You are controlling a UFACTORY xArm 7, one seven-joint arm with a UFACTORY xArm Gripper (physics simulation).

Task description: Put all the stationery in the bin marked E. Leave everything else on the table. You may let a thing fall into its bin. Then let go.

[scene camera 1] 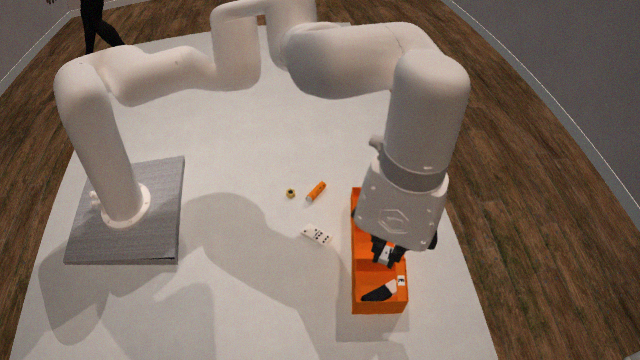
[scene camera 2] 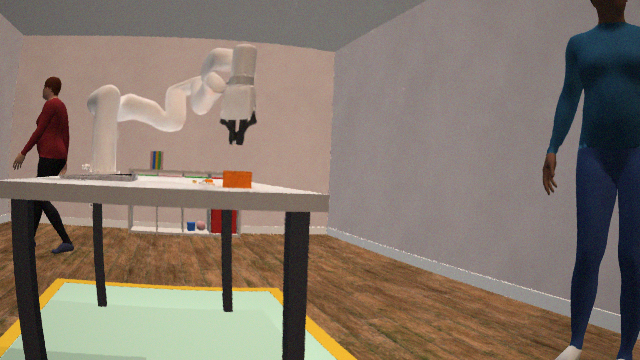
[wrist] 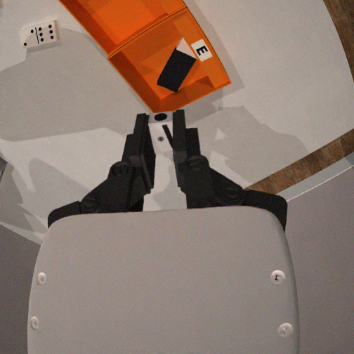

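Seen in the pictures: gripper, between the fingertips: (scene camera 1: 385, 257) (scene camera 2: 236, 144); arm's base, origin of its link: (scene camera 1: 126, 207) (scene camera 2: 103, 174).
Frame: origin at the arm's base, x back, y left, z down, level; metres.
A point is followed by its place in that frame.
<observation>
My gripper (scene camera 1: 385, 260) @(z -0.106, x -0.472, y -0.183 m) (scene camera 2: 236, 143) @(z -0.106, x -0.472, y -0.183 m) (wrist: 163, 128) is shut on a small white pencil sharpener (scene camera 1: 385, 255) @(z -0.117, x -0.469, y -0.186 m) (wrist: 160, 138), with its dark hole and blade showing between the fingertips. It hangs high above the orange bin block (scene camera 2: 237, 179) @(z -0.007, x -0.479, y -0.216 m), pointing down. The bin marked E (scene camera 1: 380, 307) @(z -0.009, x -0.478, y -0.216 m) (wrist: 150, 70) is the block's near end compartment. A black eraser with a white end (scene camera 1: 378, 293) @(z -0.004, x -0.479, y -0.186 m) (wrist: 176, 70) lies inside bin E, slanted. The hand hides much of the other compartments in scene camera 1.
An orange battery (scene camera 1: 316, 192) @(z 0.004, x -0.393, y 0.043 m), a brass nut (scene camera 1: 290, 193) @(z 0.009, x -0.345, y 0.047 m) and a white domino (scene camera 1: 320, 236) @(z 0.009, x -0.395, y -0.055 m) (wrist: 41, 34) lie on the table left of the bins. The arm's grey base plate (scene camera 1: 160, 240) @(z -0.006, x -0.102, y -0.083 m) is at the left. Two people stand away from the table in scene camera 2.
</observation>
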